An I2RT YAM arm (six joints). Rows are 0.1 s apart.
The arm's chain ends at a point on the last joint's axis. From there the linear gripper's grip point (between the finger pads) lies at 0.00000 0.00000 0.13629 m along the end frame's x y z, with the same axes.
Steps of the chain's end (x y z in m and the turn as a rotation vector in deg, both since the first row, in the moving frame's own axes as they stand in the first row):
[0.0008, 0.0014, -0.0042, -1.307, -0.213, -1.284]
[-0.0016, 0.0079, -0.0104, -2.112, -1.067, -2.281]
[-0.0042, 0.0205, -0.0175, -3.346, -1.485, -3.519]
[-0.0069, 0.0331, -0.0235, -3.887, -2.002, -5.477]
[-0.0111, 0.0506, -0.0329, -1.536, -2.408, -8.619]
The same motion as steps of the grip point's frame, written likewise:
[0.0003, 0.0045, -0.0042, -1.307, -0.213, -1.284]
[-0.0040, 0.0130, -0.0105, -2.112, -1.067, -2.281]
[-0.0075, 0.0286, -0.0178, -3.346, -1.485, -3.519]
[-0.0112, 0.0426, -0.0239, -3.887, -2.002, -5.477]
[-0.0165, 0.0547, -0.0331, -1.536, -2.408, -8.619]

